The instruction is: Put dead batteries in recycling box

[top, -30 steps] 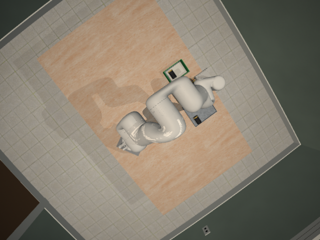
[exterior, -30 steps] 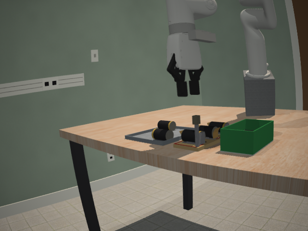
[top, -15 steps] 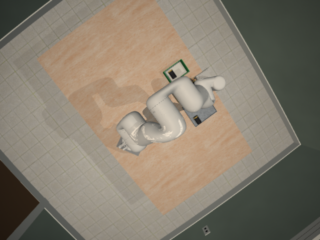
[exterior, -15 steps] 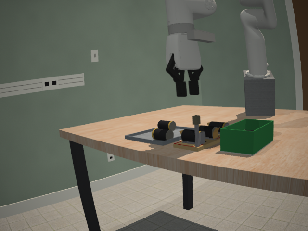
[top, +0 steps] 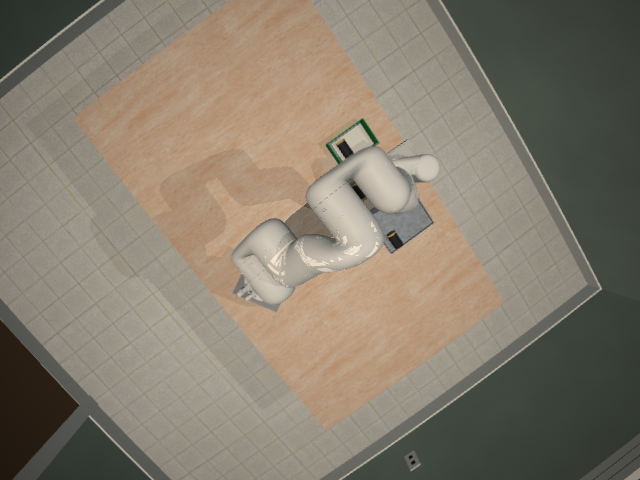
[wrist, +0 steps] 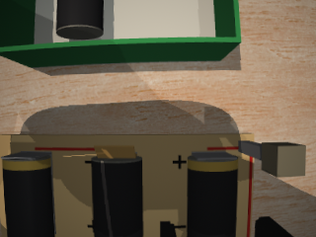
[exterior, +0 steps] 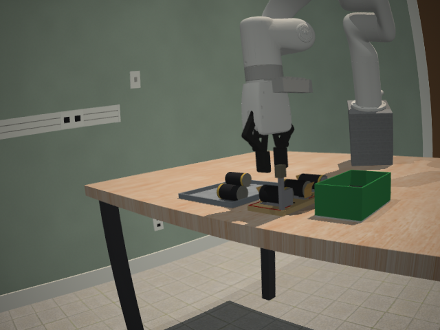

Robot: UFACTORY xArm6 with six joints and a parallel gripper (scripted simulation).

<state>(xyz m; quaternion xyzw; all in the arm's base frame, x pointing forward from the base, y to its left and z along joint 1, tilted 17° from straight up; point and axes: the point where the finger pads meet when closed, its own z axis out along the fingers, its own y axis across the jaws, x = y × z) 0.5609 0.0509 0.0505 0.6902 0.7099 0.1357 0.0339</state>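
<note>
The green recycling box is 60 mm behind my hand, 160 mm to the left of it and 80 mm below it. Also, from my hand: grey tray: 50 mm behind, 170 mm to the right, 90 mm below.
</note>
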